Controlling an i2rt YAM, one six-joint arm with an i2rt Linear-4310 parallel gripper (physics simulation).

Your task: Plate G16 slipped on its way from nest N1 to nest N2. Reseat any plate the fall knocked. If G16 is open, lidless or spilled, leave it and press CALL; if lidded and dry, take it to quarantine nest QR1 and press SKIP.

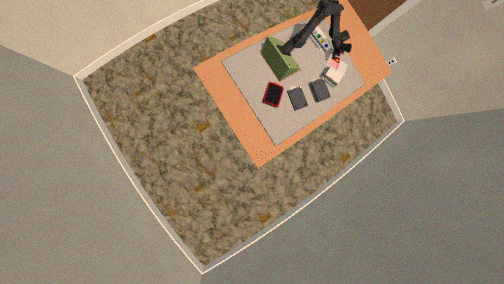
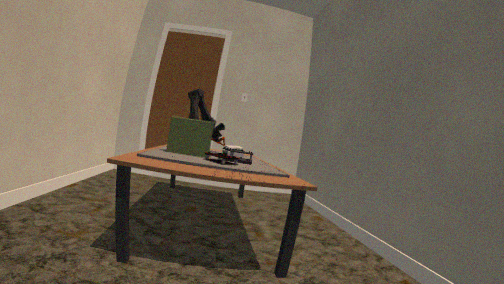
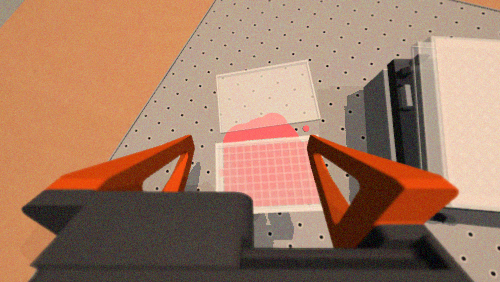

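Seen in the pictures: gripper, fingertip midpoint: [image 1: 340,58] [image 2: 221,144] [image 3: 250,141]; arm's base at its link origin: [image 1: 283,51] [image 2: 189,133].
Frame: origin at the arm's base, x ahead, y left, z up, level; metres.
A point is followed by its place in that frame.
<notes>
An open plate with a pink-filled well grid [image 3: 267,175] @[x 0.229, y 0.439, z -0.118 m] [image 1: 334,63] @[x 0.252, y 0.437, z -0.119 m] lies on the perforated mat, without a lid on it. A pink spill [image 3: 257,134] @[x 0.270, y 0.474, z -0.131 m] spreads from its far edge, with a small drop beside it. A clear lid [image 3: 265,95] @[x 0.320, y 0.488, z -0.124 m] lies flat on the mat past the spill, partly over it. No label is readable. My gripper [image 3: 250,141] @[x 0.247, y 0.463, z -0.058 m] [image 1: 338,58] @[x 0.247, y 0.463, z -0.058 m] [image 2: 222,142] @[x 0.247, y 0.463, z -0.058 m] is open and empty above the open plate, its fingertips on either side of it. A white lidded plate [image 3: 470,125] @[x 0.325, y 0.330, z -0.053 m] [image 1: 335,75] @[x 0.346, y 0.318, z -0.054 m] sits on a dark nest to the right; its exact seating is unclear.
Two dark nests [image 1: 320,90] @[x 0.384, y 0.134, z -0.076 m] [image 1: 297,98] @[x 0.342, y -0.056, z -0.114 m] and a red-rimmed black nest [image 1: 273,94] @[x 0.223, y -0.216, z -0.092 m] stand farther along the mat [image 1: 250,75] @[x 0.003, y -0.272, z -0.131 m]. A green upright panel [image 1: 280,59] @[x 0.060, y -0.094, z 0.055 m] [image 2: 190,135] @[x 0.020, y -0.094, z -0.011 m] stands near the arm's base. A box with coloured buttons [image 1: 321,41] @[x 0.044, y 0.400, z -0.069 m] is behind the gripper.
</notes>
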